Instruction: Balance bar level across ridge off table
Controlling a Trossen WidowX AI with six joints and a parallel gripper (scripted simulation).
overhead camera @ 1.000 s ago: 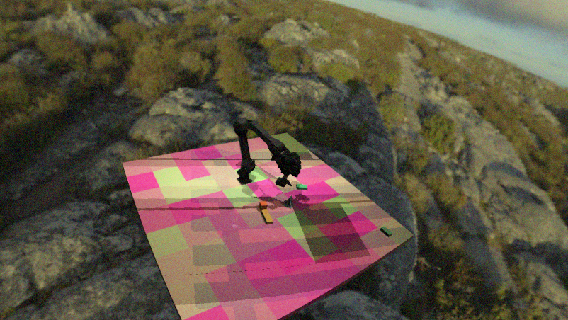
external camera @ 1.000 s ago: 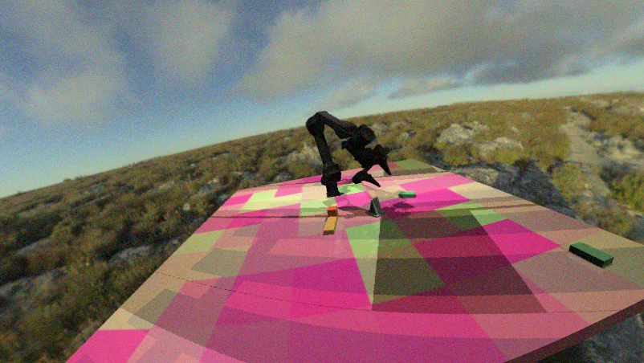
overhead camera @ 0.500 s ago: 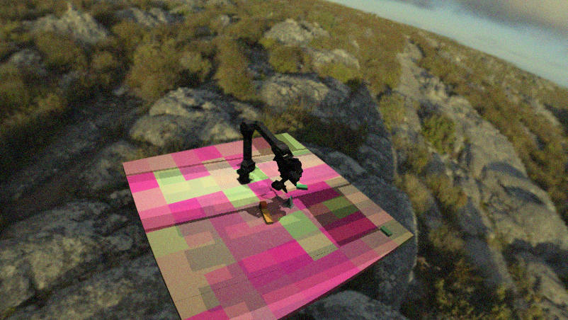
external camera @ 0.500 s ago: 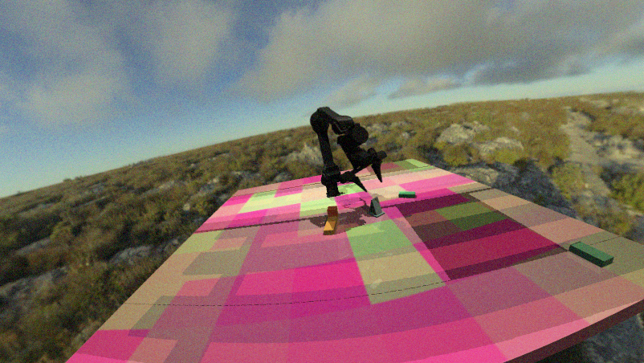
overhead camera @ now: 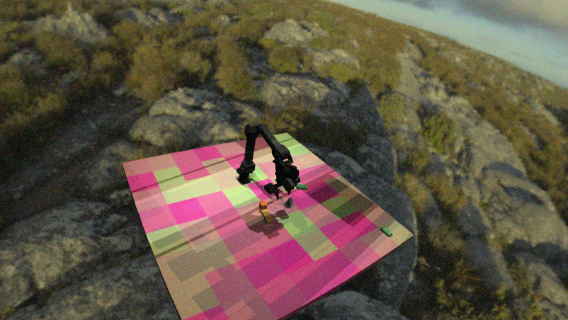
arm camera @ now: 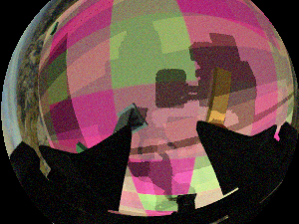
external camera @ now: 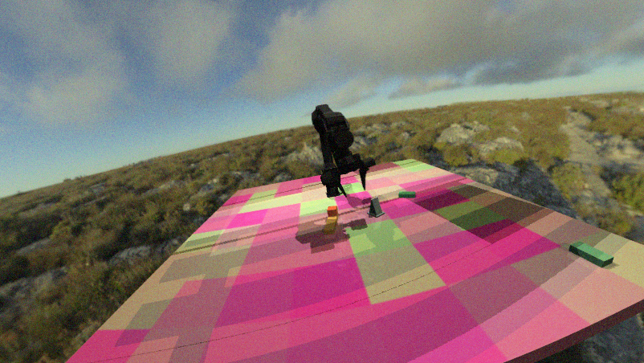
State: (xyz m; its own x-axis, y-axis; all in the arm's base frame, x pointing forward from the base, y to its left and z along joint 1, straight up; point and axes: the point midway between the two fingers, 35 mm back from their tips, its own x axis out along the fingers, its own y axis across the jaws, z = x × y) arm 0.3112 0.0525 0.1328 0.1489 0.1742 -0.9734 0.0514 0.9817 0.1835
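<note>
Right now the bar is 20 mm behind my gripper tip, 90 mm to the right of it and 80 mm below it. From my gripper tip the other things lie so: dark ridge 20 mm behind, 70 mm to the left, 70 mm below.
</note>
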